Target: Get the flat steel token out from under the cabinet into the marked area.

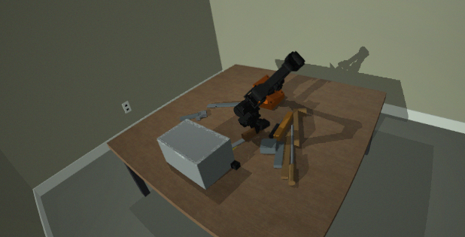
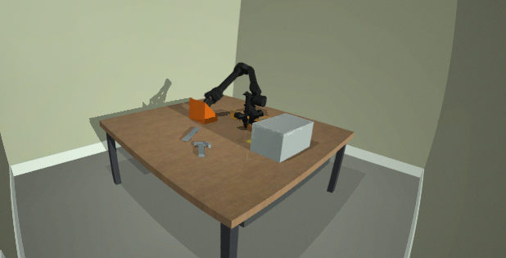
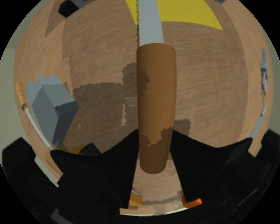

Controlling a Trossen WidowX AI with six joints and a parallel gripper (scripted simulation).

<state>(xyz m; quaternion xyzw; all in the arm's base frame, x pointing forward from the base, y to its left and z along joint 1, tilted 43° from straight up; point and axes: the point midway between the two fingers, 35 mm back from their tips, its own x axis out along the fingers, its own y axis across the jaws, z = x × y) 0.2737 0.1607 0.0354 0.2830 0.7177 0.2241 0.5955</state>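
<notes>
My gripper tip is now 120 mm past the orange bar, 90 mm to the right of it and 10 mm below it. The rest, counted from my gripper tip: grey block: 140 mm to the left, 50 mm ahead, 10 mm above; wooden stick: 230 mm to the left, 30 mm ahead; grey t-piece: 420 mm to the right, 90 mm ahead.
</notes>
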